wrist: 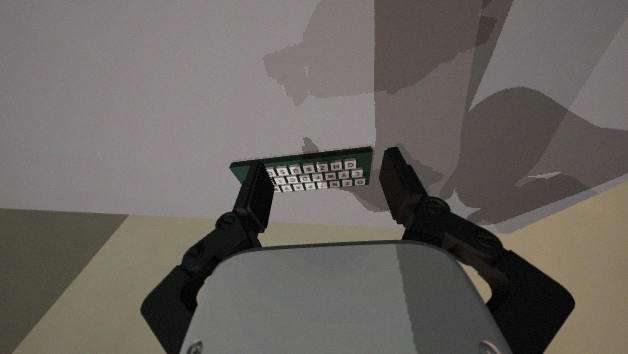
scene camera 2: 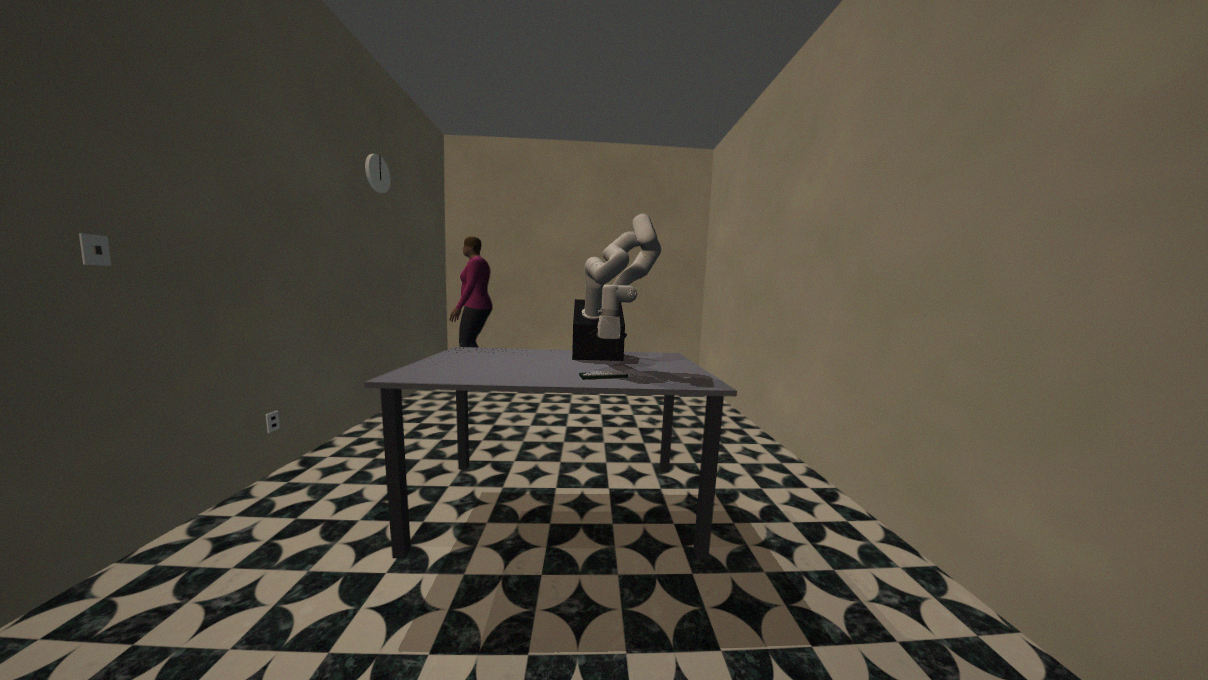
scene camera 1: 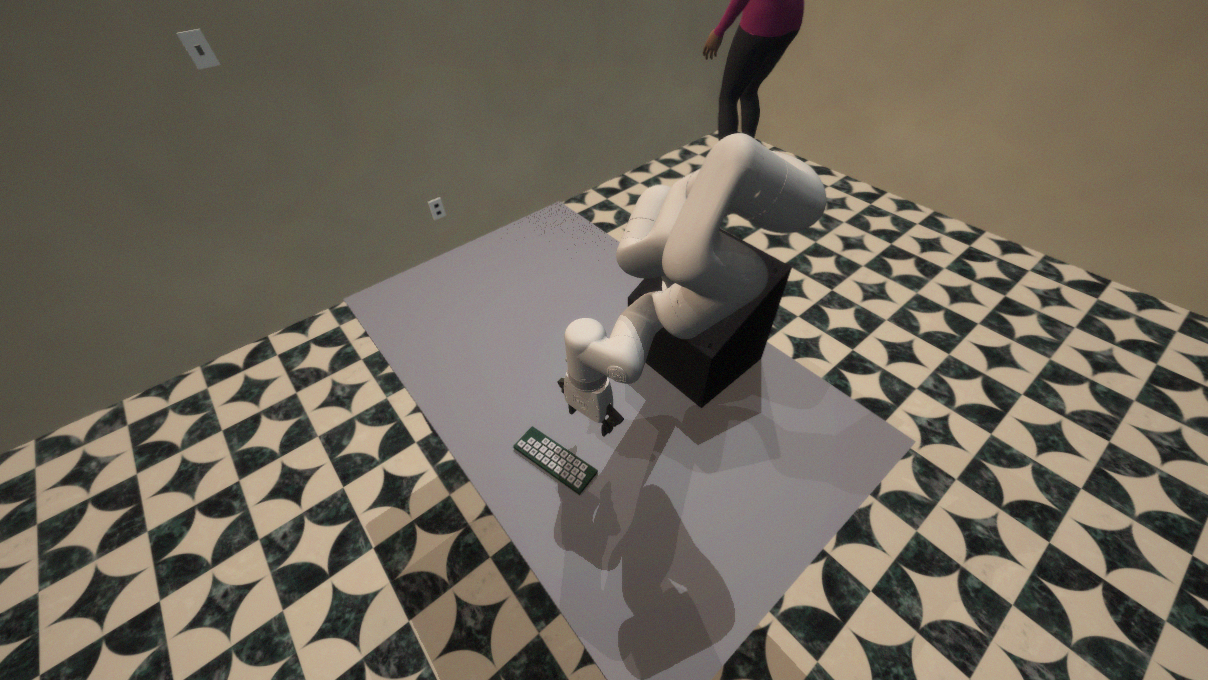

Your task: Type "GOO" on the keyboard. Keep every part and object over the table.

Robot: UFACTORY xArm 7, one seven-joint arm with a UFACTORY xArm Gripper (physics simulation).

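Seen in the pictures: gripper, fingertip midpoint: (wrist: pixel 323 168) (scene camera 2: pixel 607 352) (scene camera 1: pixel 590 420); arm's base, link origin: (scene camera 2: pixel 593 313).
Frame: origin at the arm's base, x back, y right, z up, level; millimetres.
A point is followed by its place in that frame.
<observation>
A green keyboard (scene camera 1: pixel 555 460) {x -433, y -152, z -221 mm} (scene camera 2: pixel 602 374) {x -454, y -141, z -224 mm} (wrist: pixel 317 170) {x -413, y -160, z -226 mm} with white letter keys in three rows lies flat on the grey table (scene camera 1: pixel 473 337) {x -484, y 322, z -239 mm} (scene camera 2: pixel 498 369) {x -450, y 325, z -239 mm} (wrist: pixel 125 100) {x -386, y 65, z -239 mm}. In the wrist view its letters are upside down. The G key (wrist: pixel 350 164) {x -384, y -196, z -221 mm} is at the right end of the upper row there, and the O key (wrist: pixel 360 182) {x -412, y -226, z -221 mm} is at the right end of the lowest row. My gripper (scene camera 1: pixel 590 420) {x -334, y -139, z -149 mm} (wrist: pixel 323 168) {x -334, y -139, z -149 mm} is open and empty, above the table on the pedestal side of the keyboard. In the wrist view the left finger hides the keyboard's left part.
The arm stands on a black pedestal (scene camera 1: pixel 735 354) {x 36, y -161, z -110 mm} (scene camera 2: pixel 596 342) at the table's back. Shadows of the arm fall across the table and near the keyboard. A person (scene camera 1: pixel 748 71) (scene camera 2: pixel 475 287) in a magenta top stands beyond the table. The table's long edge runs near the keyboard.
</observation>
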